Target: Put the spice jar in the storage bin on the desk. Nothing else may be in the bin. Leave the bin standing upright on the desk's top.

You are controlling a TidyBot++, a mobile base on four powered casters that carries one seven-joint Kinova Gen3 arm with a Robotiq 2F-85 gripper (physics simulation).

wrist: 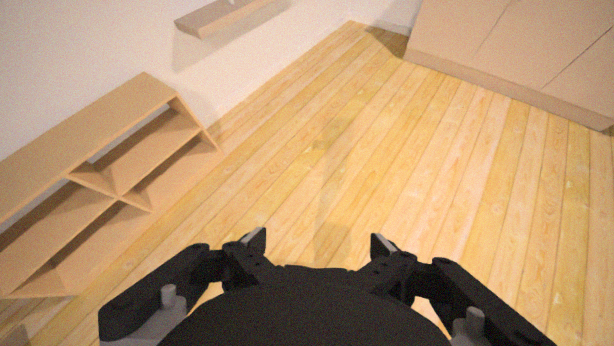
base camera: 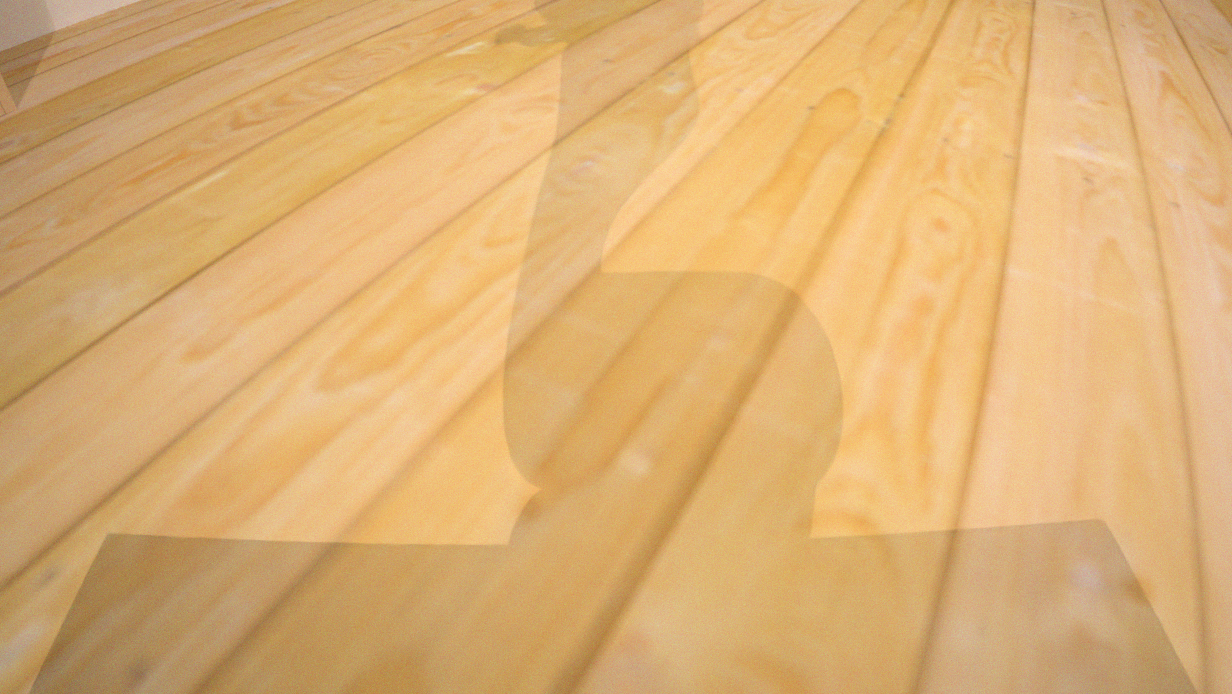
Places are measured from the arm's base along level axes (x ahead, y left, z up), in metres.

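Pixels of known places: gripper, fingertip midpoint: (wrist: pixel 317 241).
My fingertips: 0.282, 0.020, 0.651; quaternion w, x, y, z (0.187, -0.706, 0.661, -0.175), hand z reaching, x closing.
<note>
Behind a point stands the place of what it marks, as x, y, z.
My gripper (wrist: pixel 317 241) @[0.282, 0.020, 0.651] is open, with its two black fingers wide apart and floorboards showing between them in the wrist view. It is high above the floor. The spice jar, the storage bin and the desk do not show in either view.
A low wooden shelf unit (wrist: pixel 120 114) @[0.825, 1.072, 0.213] stands along the wall at the left of the wrist view. A wall shelf (wrist: pixel 200 26) @[1.397, 0.802, 0.353] hangs beyond it. A large pale cabinet (wrist: pixel 505 55) @[2.028, -1.387, -0.071] stands at the upper right. The robot's shadow falls on the plank floor (base camera: pixel 913 362) @[0.461, -0.233, -0.396] in the base view.
</note>
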